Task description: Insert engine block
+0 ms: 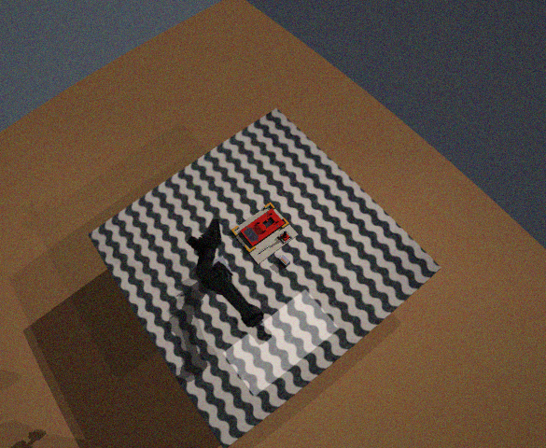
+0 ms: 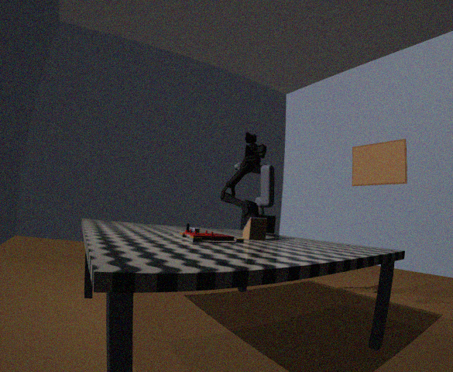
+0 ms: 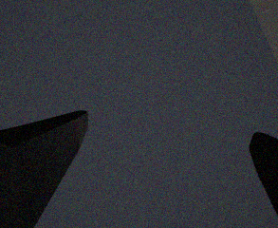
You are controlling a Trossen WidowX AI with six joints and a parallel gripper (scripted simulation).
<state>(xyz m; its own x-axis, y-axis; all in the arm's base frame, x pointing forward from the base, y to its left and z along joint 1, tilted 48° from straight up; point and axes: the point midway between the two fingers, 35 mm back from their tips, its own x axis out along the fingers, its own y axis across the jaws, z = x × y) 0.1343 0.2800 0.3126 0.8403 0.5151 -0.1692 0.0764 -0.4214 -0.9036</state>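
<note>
Right now the engine block is 520 mm below my gripper tip, 180 mm ahead of it and 140 mm to the right of it.
</note>
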